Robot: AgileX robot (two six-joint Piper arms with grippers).
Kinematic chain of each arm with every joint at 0, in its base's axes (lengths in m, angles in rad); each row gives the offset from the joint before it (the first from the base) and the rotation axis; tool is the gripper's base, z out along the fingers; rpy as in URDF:
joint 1: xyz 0 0 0.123 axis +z
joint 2: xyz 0 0 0 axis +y
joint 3: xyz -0.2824 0 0.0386 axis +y
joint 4: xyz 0.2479 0 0.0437 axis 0.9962 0 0.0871
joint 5: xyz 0 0 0 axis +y
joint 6: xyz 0.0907 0 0.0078 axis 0.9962 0 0.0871
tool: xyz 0 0 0 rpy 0 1.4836 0
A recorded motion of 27 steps. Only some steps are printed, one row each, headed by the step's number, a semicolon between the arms.
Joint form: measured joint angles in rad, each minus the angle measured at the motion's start. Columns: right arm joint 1, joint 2, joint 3, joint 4, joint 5, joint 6; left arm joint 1, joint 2, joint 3, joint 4, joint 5, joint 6.
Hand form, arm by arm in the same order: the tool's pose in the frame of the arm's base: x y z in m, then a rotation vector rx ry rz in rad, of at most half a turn. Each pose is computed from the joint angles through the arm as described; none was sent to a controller.
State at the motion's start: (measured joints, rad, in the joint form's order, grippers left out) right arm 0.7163 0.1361 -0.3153 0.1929 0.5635 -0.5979; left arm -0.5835 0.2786 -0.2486 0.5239 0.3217 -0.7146
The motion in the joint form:
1: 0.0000 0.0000 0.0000 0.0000 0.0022 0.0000; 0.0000 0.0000 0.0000 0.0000 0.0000 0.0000
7: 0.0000 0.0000 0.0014 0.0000 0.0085 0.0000; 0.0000 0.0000 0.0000 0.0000 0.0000 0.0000
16: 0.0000 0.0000 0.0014 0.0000 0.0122 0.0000; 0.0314 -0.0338 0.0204 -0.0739 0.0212 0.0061
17: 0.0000 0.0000 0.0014 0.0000 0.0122 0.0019; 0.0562 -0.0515 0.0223 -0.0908 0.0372 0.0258
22: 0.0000 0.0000 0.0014 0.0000 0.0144 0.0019; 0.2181 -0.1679 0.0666 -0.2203 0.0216 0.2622
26: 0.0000 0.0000 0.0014 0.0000 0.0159 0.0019; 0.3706 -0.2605 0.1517 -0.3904 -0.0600 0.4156
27: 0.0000 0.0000 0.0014 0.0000 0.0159 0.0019; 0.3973 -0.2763 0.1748 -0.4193 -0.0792 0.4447
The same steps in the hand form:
1: 0.0303 0.0388 0.2607 -1.0771 1.5289 0.2907; 0.0712 -0.0297 0.2540 0.2200 1.7986 -0.4271
7: 0.0301 0.0388 0.2597 -1.0821 1.5347 0.2909; 0.0712 -0.0297 0.2540 0.2200 1.7986 -0.4271
16: 0.0300 0.0388 0.2593 -1.0846 1.5375 0.2910; 0.0678 -0.0261 0.2469 0.1422 1.8270 -0.4580
17: 0.0300 0.0388 0.2593 -1.0832 1.5386 0.2923; 0.0663 -0.0230 0.2460 0.1200 1.8279 -0.4382
22: 0.0300 0.0388 0.2592 -1.0847 1.5402 0.2924; 0.0565 -0.0118 0.2383 0.1005 1.7468 -0.3014
26: 0.0299 0.0387 0.2590 -1.0857 1.5413 0.2924; 0.0521 -0.0080 0.2212 0.0096 1.6708 -0.2612
27: 0.0299 0.0387 0.2590 -1.0857 1.5413 0.2924; 0.0520 -0.0075 0.2159 -0.0043 1.6592 -0.2489

